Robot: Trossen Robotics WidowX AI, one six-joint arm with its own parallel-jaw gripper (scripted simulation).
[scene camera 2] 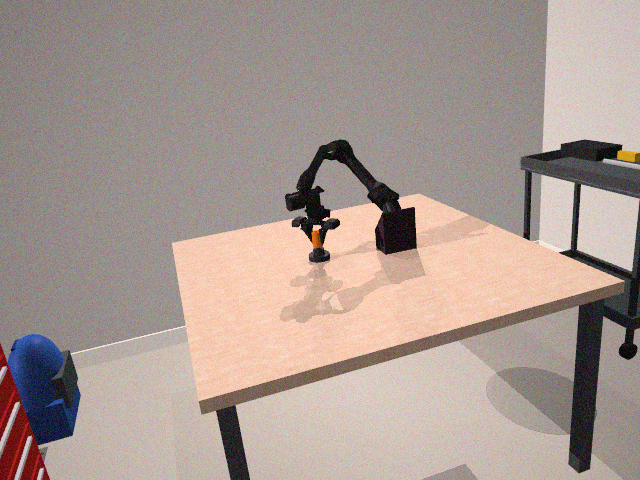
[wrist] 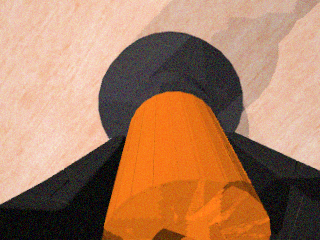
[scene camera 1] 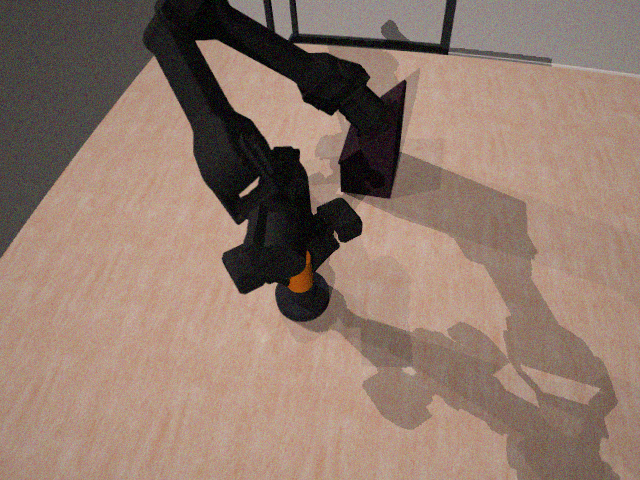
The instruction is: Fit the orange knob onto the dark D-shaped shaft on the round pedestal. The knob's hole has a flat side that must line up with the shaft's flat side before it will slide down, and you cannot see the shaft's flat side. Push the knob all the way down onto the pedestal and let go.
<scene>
my gripper: holds an orange knob (wrist: 178, 168)
</scene>
